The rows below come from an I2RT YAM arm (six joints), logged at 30 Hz.
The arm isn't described. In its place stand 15 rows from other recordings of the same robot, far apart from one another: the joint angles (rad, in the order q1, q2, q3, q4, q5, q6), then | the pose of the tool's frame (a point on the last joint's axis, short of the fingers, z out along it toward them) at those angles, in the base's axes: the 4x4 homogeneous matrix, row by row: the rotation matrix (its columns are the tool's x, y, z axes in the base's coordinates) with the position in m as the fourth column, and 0 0 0 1 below.
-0.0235, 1.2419, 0.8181, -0.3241, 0.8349, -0.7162 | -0.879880, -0.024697, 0.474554, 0.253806; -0.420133, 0.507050, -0.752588, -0.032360; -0.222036, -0.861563, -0.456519, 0.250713; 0, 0, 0, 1
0.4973, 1.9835, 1.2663, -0.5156, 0.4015, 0.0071 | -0.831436, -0.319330, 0.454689, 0.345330; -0.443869, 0.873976, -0.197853, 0.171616; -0.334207, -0.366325, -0.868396, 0.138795; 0, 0, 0, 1
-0.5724, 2.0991, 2.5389, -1.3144, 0.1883, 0.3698 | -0.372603, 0.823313, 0.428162, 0.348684; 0.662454, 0.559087, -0.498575, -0.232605; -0.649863, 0.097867, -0.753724, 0.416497; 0, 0, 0, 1
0.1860, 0.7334, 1.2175, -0.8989, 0.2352, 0.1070 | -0.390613, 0.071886, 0.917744, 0.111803; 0.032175, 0.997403, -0.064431, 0.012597; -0.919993, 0.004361, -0.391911, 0.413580; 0, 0, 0, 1
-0.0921, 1.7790, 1.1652, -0.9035, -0.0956, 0.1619 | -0.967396, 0.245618, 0.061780, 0.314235; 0.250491, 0.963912, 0.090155, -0.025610; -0.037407, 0.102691, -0.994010, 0.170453; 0, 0, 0, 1
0.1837, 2.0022, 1.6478, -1.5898, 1.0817, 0.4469 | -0.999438, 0.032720, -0.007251, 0.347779; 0.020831, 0.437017, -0.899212, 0.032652; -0.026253, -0.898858, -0.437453, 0.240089; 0, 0, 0, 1
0.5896, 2.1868, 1.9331, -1.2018, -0.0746, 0.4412 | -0.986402, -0.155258, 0.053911, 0.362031; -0.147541, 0.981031, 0.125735, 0.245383; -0.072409, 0.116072, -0.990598, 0.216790; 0, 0, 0, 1
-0.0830, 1.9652, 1.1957, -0.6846, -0.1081, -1.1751 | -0.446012, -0.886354, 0.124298, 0.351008; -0.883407, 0.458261, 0.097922, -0.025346; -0.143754, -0.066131, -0.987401, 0.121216; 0, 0, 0, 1
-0.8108, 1.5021, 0.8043, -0.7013, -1.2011, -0.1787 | -0.695026, 0.029077, 0.718397, 0.191472; 0.638035, 0.485546, 0.597625, -0.153271; -0.331437, 0.873727, -0.356019, 0.179848; 0, 0, 0, 1
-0.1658, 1.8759, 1.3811, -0.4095, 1.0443, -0.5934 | -0.983852, 0.072326, 0.163717, 0.389651; -0.120266, 0.410290, -0.903990, -0.096409; -0.132553, -0.909082, -0.394967, 0.229549; 0, 0, 0, 1
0.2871, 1.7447, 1.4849, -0.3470, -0.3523, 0.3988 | -0.712755, -0.283077, 0.641754, 0.386007; 0.169572, 0.818262, 0.549266, 0.126780; -0.680607, 0.500315, -0.535218, 0.307317; 0, 0, 0, 1
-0.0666, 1.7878, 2.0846, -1.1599, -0.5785, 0.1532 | -0.794915, -0.179736, 0.579487, 0.361558; 0.181074, 0.841304, 0.509333, -0.004607; -0.579070, 0.509806, -0.636220, 0.421460; 0, 0, 0, 1
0.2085, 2.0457, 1.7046, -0.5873, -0.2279, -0.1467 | -0.726076, -0.444982, 0.524218, 0.445224; -0.299166, 0.890866, 0.341845, 0.102420; -0.619123, 0.091377, -0.779960, 0.235856; 0, 0, 0, 1
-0.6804, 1.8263, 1.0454, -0.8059, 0.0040, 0.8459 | -0.044457, 0.998899, -0.014956, 0.234057; 0.998982, 0.044565, 0.006958, -0.189610; 0.007617, -0.014631, -0.999864, 0.129502; 0, 0, 0, 1
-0.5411, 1.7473, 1.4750, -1.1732, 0.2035, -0.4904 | -0.997977, 0.063564, 0.000809, 0.280925; 0.061573, 0.969735, -0.236268, -0.177209; -0.015803, -0.235740, -0.971688, 0.257285; 0, 0, 0, 1
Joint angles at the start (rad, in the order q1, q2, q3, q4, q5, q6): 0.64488, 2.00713, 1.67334, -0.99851, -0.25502, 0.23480
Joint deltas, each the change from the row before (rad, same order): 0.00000, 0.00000, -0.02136, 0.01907, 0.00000, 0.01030; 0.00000, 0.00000, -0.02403, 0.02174, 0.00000, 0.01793; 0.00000, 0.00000, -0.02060, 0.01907, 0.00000, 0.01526; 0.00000, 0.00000, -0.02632, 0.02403, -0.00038, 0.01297; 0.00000, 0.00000, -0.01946, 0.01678, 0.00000, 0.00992; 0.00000, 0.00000, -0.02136, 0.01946, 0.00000, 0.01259; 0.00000, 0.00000, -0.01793, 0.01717, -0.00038, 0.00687; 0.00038, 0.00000, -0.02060, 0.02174, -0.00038, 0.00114; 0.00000, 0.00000, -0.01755, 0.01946, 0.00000, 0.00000; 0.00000, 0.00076, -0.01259, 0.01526, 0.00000, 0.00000; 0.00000, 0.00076, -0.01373, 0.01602, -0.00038, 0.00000; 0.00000, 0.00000, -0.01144, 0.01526, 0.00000, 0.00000
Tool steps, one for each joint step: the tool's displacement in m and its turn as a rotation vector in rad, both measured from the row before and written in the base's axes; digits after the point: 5 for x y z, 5 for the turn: -0.00064, -0.00048, -0.00542, -0.00107, 0.00532, -0.00969; -0.00081, -0.00061, -0.00607, -0.00087, 0.00787, -0.01687; -0.00075, -0.00056, -0.00518, -0.00051, 0.00635, -0.01437; -0.00111, -0.00082, -0.00659, -0.00075, 0.00640, -0.01213; -0.00099, -0.00074, -0.00488, -0.00138, 0.00545, -0.00935; -0.00108, -0.00082, -0.00531, -0.00087, 0.00570, -0.01187; -0.00092, -0.00067, -0.00441, -0.00002, 0.00311, -0.00639; -0.00105, -0.00059, -0.00500, 0.00100, -0.00031, -0.00061; -0.00080, -0.00060, -0.00421, 0.00115, -0.00153, 0.00000; -0.00046, -0.00035, -0.00327, 0.00115, -0.00153, 0.00000; -0.00061, -0.00044, -0.00353, 0.00122, -0.00100, 0.00009; -0.00040, -0.00030, -0.00265, 0.00230, -0.00305, 0.00000
